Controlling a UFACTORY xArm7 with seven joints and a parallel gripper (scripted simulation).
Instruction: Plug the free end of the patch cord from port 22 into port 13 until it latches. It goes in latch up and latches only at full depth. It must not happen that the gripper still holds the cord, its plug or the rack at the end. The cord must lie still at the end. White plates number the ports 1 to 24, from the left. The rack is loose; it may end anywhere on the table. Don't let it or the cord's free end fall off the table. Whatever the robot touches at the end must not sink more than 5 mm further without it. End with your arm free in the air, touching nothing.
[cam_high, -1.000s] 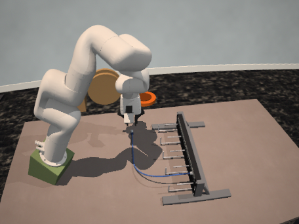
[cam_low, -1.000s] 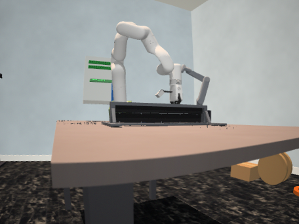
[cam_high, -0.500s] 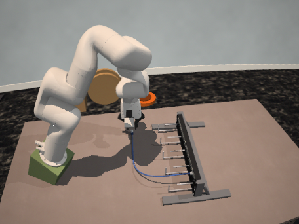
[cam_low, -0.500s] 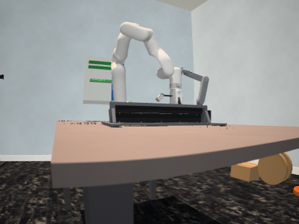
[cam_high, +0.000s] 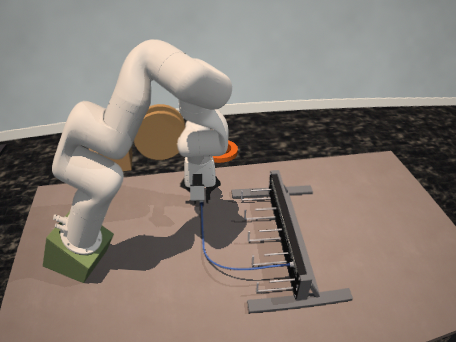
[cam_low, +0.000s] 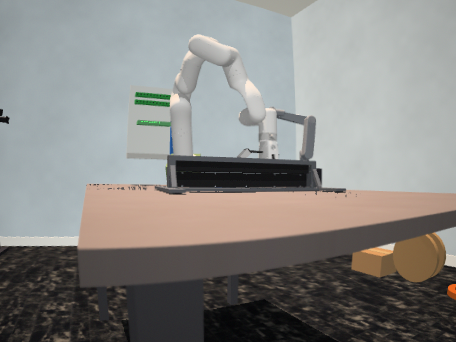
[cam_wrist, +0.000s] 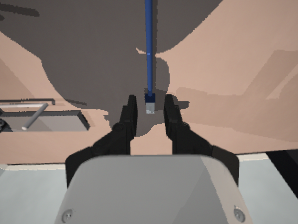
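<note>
The cord plug lies 20 mm to the left of my hand and 30 mm below it.
</note>
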